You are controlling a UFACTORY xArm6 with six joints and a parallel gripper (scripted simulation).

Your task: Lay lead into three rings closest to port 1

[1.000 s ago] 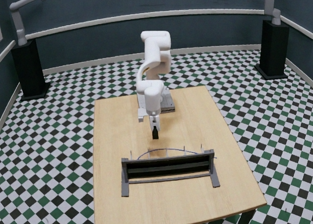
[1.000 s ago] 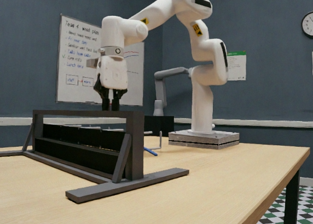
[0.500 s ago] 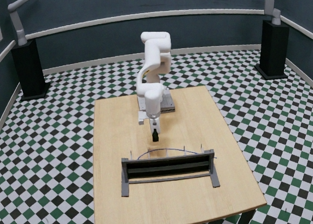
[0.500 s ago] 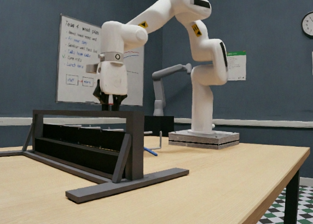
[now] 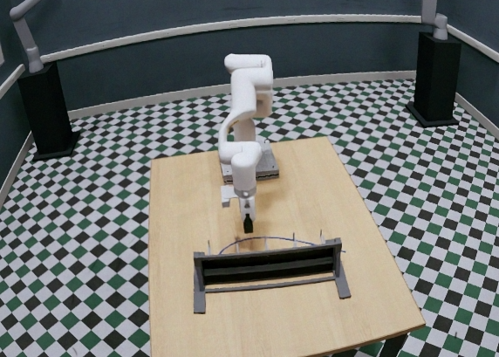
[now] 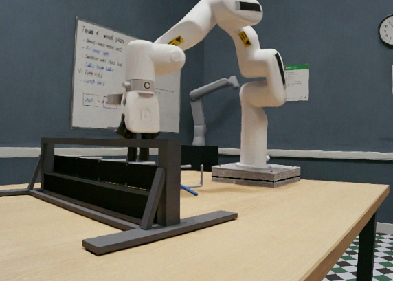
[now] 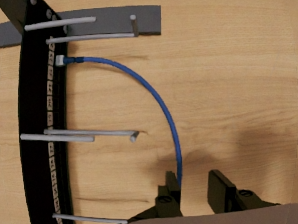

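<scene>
Now: the grey rack 17 cm ahead of my hand, 5 cm to the left of it and 4 cm below it.
</scene>
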